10 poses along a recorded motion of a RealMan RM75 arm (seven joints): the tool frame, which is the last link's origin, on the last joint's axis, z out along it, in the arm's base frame.
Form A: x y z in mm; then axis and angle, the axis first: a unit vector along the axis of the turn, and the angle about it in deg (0 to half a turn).
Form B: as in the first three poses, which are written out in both.
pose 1, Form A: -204.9 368.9 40.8 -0.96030 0.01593 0.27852 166.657
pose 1, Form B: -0.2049 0.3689 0.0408 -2.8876 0.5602 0.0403
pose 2, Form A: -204.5 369.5 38.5 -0.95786 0.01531 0.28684 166.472
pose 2, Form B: -0.2045 0.3695 0.0385 -2.8817 0.5769 0.0456
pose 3, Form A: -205.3 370.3 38.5 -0.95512 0.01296 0.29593 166.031
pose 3, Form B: -0.2053 0.3703 0.0385 -2.8690 0.5945 0.0568
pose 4, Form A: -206.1 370.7 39.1 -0.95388 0.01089 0.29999 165.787
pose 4, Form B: -0.2061 0.3707 0.0391 -2.8616 0.6019 0.0646
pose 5, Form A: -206.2 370.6 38.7 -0.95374 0.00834 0.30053 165.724
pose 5, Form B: -0.2062 0.3706 0.0387 -2.8584 0.6022 0.0710
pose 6, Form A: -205.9 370.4 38.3 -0.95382 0.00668 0.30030 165.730
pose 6, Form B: -0.2059 0.3704 0.0383 -2.8575 0.6013 0.0746
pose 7, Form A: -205.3 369.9 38.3 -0.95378 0.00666 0.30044 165.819
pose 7, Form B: -0.2053 0.3699 0.0383 -2.8592 0.6017 0.0742
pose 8, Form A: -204.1 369.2 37.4 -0.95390 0.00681 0.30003 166.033
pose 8, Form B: -0.2041 0.3692 0.0374 -2.8637 0.6011 0.0724
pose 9, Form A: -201.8 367.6 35.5 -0.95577 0.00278 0.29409 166.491
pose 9, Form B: -0.2018 0.3676 0.0355 -2.8719 0.5884 0.0764
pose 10, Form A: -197.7 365.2 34.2 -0.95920 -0.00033 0.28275 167.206
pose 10, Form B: -0.1977 0.3652 0.0342 -2.8871 0.5652 0.0750
